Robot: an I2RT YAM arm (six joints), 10 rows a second.
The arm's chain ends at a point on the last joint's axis. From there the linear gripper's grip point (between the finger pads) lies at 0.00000 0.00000 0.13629 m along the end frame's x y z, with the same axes.
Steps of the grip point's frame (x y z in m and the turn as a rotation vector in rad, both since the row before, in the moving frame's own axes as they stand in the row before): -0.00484 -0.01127 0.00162 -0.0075 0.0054 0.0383; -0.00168 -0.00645 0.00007 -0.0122 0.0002 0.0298; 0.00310 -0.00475 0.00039 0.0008 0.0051 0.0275; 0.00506 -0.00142 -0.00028 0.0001 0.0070 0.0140; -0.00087 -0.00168 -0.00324 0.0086 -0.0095 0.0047; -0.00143 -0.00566 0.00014 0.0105 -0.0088 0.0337; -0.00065 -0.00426 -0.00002 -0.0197 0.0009 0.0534
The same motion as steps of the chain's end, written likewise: -0.00556 -0.01231 0.00163 -0.0075 0.0054 0.0383; -0.00168 -0.00811 0.00008 -0.0122 0.0002 0.0298; 0.00240 -0.00465 0.00039 0.0008 0.0051 0.0275; 0.00411 -0.00141 -0.00028 0.0001 0.0070 0.0140; 0.00042 -0.00050 -0.00323 0.0086 -0.0095 0.0047; -0.00026 -0.00421 0.00015 0.0105 -0.0088 0.0337; -0.00070 -0.00695 0.00001 -0.0197 0.0009 0.0534
